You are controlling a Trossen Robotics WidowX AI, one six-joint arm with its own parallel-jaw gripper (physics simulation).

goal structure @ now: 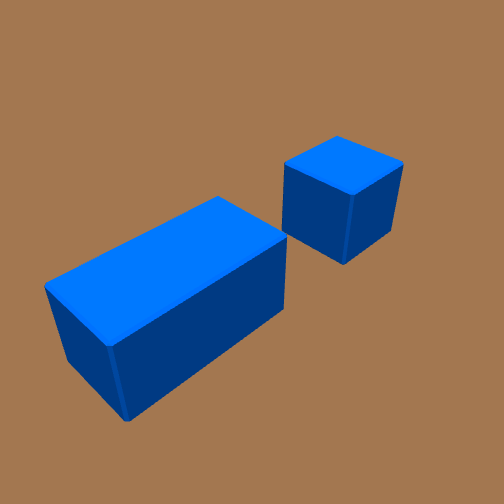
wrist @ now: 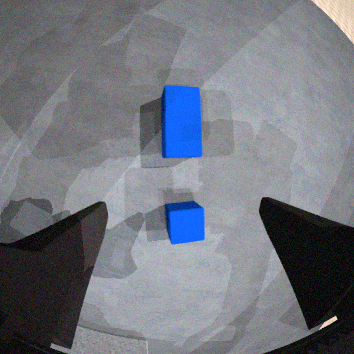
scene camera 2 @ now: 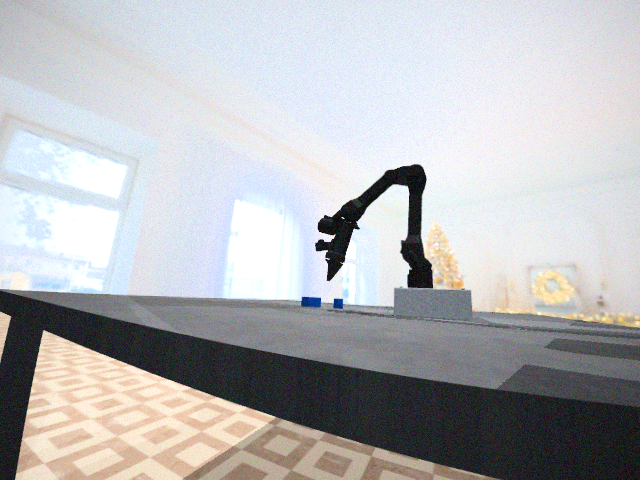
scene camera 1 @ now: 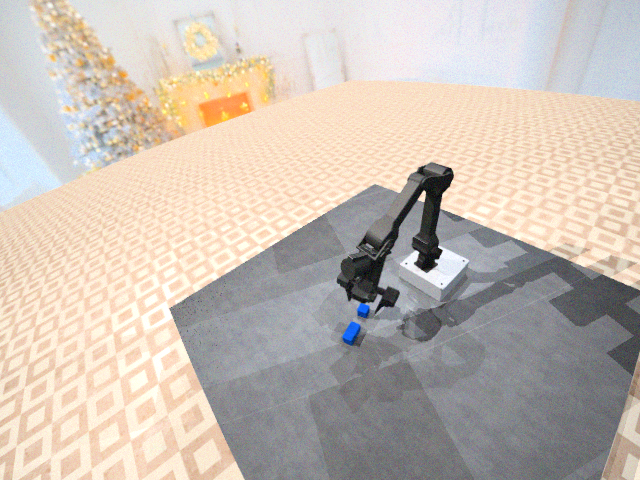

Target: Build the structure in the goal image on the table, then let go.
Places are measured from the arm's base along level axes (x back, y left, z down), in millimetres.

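Where they show: gripper, between the fingertips: (wrist: pixel 185 208) (scene camera 2: pixel 329 280) (scene camera 1: pixel 362 306); arm's base, origin of its link: (scene camera 2: pixel 421 289) (scene camera 1: pixel 425 264).
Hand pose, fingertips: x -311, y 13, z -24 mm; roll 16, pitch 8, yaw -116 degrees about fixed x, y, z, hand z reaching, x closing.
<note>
Things, the pixels of their top centre, and the offset from my fingertips. Level surfaces: height alone.
- long blue block, centre of its top: (wrist: pixel 183 119) (scene camera 1: pixel 351 330) (scene camera 2: pixel 311 297) dx -61, dy +15, dz +63 mm
- dark grey table, height of its surface: dz +96 mm
- small blue cube, centre of its top: (wrist: pixel 187 226) (scene camera 1: pixel 363 308) (scene camera 2: pixel 338 298) dx +24, dy -30, dz +63 mm
A long blue block (scene camera 1: pixel 351 333) (scene camera 2: pixel 311 301) (wrist: pixel 182 122) lies flat on the dark grey table (scene camera 1: pixel 372 428) (scene camera 2: pixel 289 335). A small blue cube (scene camera 1: pixel 363 310) (scene camera 2: pixel 338 303) (wrist: pixel 186 223) stands on the table nearer the robot's base, apart from the long block and roughly in line with its length. My gripper (scene camera 2: pixel 329 279) (wrist: pixel 185 208) is open and empty, and it hangs above the table. In the wrist view the cube shows between the two fingers, a little below the line of the fingertips, and the long block shows beyond them.
The arm's white base box (scene camera 1: pixel 435 273) (scene camera 2: pixel 432 303) stands on the table, to the right of the blocks in both scene views. The table's dark edge (scene camera 2: pixel 258 366) runs across the front of the second scene view. Patchy shadows lie over the table top.
</note>
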